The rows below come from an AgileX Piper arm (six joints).
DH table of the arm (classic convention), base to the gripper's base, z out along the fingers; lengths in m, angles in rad. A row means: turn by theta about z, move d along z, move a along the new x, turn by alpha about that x. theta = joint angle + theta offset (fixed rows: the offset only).
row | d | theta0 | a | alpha
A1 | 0.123 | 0 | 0 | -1.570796
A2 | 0 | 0.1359 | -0.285 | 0
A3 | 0 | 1.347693 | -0.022 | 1.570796
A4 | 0.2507 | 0 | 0 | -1.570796
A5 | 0 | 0 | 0 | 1.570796
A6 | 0.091 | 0 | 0 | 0
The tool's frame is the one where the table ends.
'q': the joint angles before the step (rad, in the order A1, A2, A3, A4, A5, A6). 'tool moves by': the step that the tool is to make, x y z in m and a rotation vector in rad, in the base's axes. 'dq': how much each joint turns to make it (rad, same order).
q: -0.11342 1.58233 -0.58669 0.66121 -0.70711 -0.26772
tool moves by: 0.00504 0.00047 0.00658 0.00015 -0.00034 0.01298
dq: 0.00000 -0.00713 -0.02874 0.00868 0.03310 -0.02420
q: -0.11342 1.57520 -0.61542 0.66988 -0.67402 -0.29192
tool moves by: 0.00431 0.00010 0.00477 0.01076 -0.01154 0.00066
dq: 0.00102 -0.00087 -0.02321 0.01029 0.01632 -0.00279
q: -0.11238 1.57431 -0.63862 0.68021 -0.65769 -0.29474
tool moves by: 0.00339 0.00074 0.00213 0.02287 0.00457 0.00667
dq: 0.00001 0.00001 -0.01886 0.01012 0.03337 -0.00030
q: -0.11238 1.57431 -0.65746 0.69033 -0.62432 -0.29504
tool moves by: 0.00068 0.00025 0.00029 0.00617 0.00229 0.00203
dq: 0.00002 -0.00001 -0.00389 0.00249 0.00892 0.00000
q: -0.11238 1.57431 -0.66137 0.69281 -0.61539 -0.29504
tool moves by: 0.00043 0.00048 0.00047 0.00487 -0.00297 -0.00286
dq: 0.00271 -0.00001 -0.00240 0.00759 0.00001 0.00001
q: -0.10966 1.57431 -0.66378 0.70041 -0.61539 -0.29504
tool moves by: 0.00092 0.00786 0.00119 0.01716 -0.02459 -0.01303
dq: 0.03728 0.00001 -0.00032 0.05000 -0.03021 0.00004
